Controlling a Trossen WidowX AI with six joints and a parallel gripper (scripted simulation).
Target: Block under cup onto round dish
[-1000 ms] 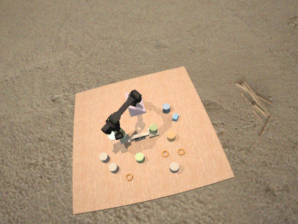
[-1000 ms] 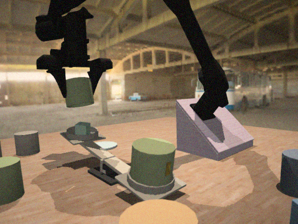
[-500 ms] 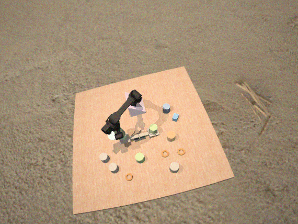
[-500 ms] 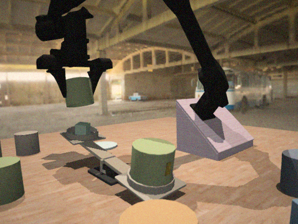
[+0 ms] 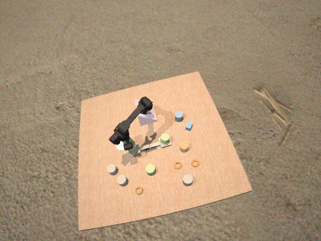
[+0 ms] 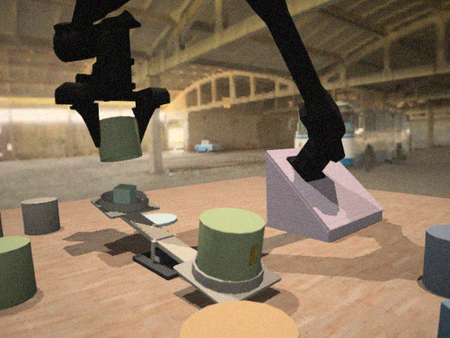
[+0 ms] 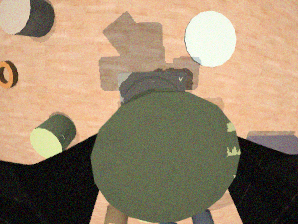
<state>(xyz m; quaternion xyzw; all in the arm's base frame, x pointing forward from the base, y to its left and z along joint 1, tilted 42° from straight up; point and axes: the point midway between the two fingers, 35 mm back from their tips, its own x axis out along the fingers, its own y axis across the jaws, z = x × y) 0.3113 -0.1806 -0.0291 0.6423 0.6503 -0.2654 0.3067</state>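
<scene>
The small block is 1 cm to the left of my gripper tip and 8 cm below it. Also, from my gripper tip: pale round dish: 10 cm behind, 10 cm to the right, 17 cm below; small balance: 1 cm behind, 14 cm to the left, 13 cm below; orange cylinder: 9 cm ahead, 42 cm to the left, 13 cm below.
</scene>
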